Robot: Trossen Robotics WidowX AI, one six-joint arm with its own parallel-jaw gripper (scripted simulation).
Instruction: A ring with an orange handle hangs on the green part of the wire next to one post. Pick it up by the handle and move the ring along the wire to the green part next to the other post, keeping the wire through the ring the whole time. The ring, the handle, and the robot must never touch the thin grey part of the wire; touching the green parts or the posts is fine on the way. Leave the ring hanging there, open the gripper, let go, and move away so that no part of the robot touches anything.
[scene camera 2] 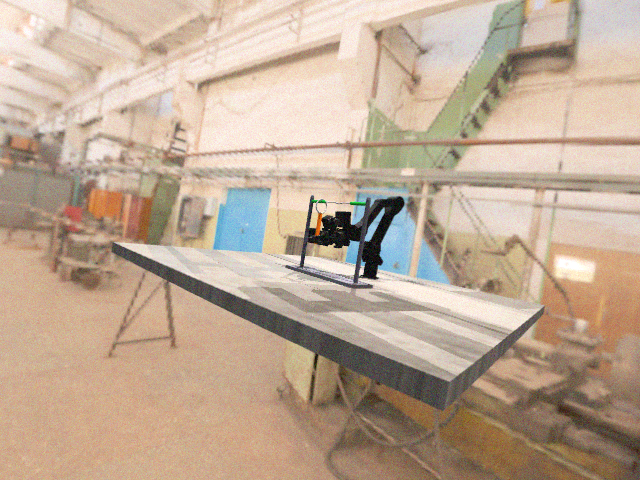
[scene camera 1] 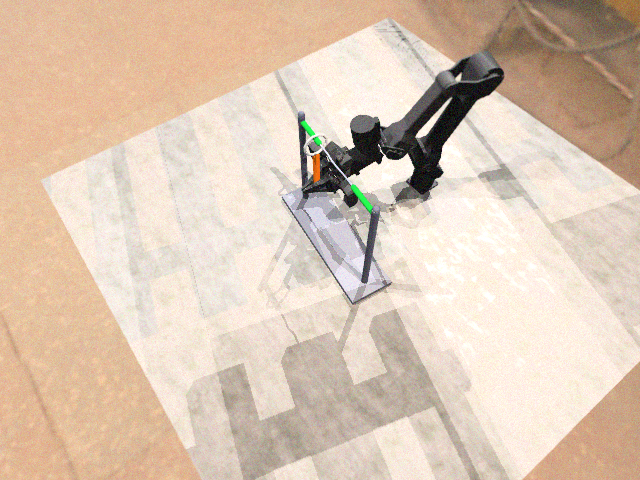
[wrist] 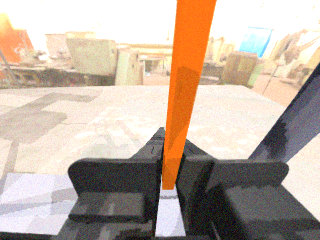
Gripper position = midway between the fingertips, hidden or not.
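Note:
The gripper (scene camera 1: 302, 191) is carrying a ring. Scene camera 2 also shows the gripper (scene camera 2: 308, 239). The wrist view shows the gripper (wrist: 165, 131) too.

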